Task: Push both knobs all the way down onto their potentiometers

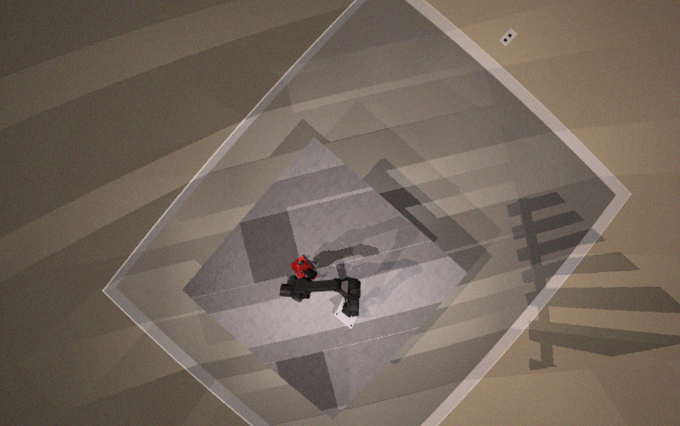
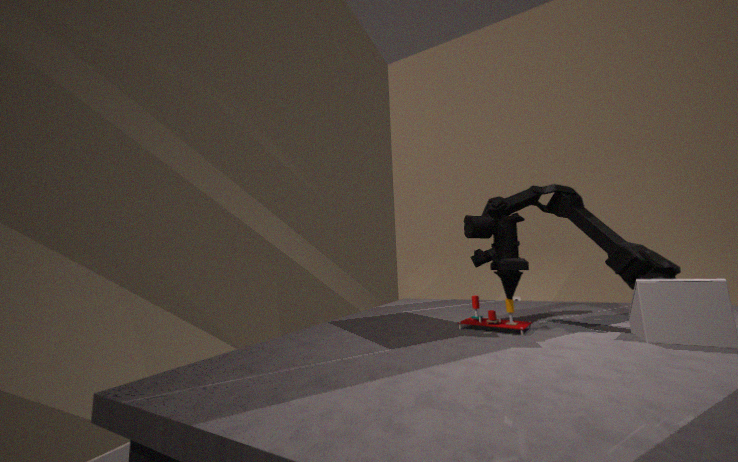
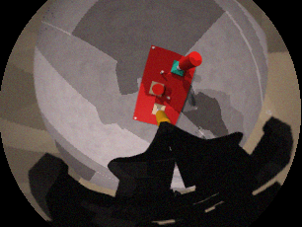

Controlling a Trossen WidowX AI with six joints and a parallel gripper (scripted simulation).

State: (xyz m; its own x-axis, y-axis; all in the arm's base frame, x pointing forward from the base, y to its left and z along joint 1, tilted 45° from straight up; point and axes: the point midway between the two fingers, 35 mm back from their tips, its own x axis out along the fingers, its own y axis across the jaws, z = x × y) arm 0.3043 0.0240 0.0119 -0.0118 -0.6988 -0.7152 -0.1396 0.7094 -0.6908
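My gripper tip is now 90 mm short of the red knob, 40 mm to the left of it and 20 mm above it. Round my gripper tip: yellow knob: 20 mm below.
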